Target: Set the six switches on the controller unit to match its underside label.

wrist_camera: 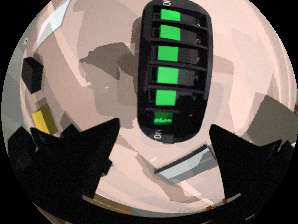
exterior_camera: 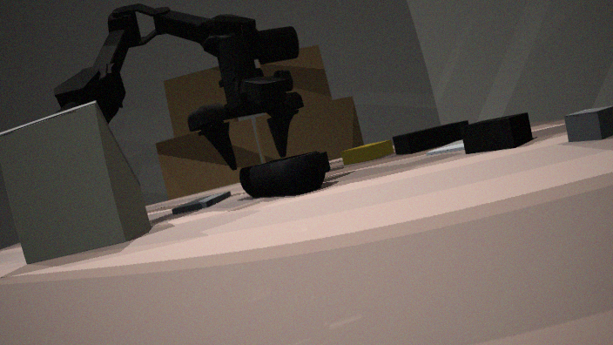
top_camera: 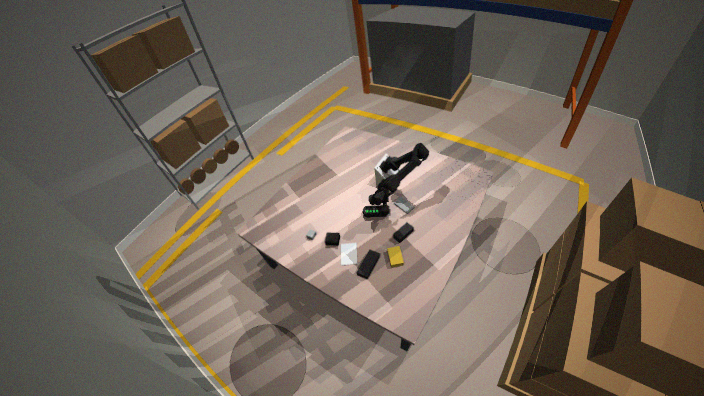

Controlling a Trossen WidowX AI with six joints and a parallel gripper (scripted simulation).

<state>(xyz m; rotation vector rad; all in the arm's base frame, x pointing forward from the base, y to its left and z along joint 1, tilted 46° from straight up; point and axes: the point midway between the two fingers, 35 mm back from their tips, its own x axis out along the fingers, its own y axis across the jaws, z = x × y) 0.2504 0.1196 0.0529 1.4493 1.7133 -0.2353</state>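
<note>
Now: the flat grey plate 110 mm behind my gripper tip, 80 mm to the left of it and 40 mm below it. The rest, counted from my gripper tip: white plate 340 mm ahead, 50 mm to the right, 50 mm below; then small black block 310 mm ahead, 180 mm to the right, 30 mm below; then yellow block 240 mm ahead, 200 mm to the left, 30 mm below.
</note>
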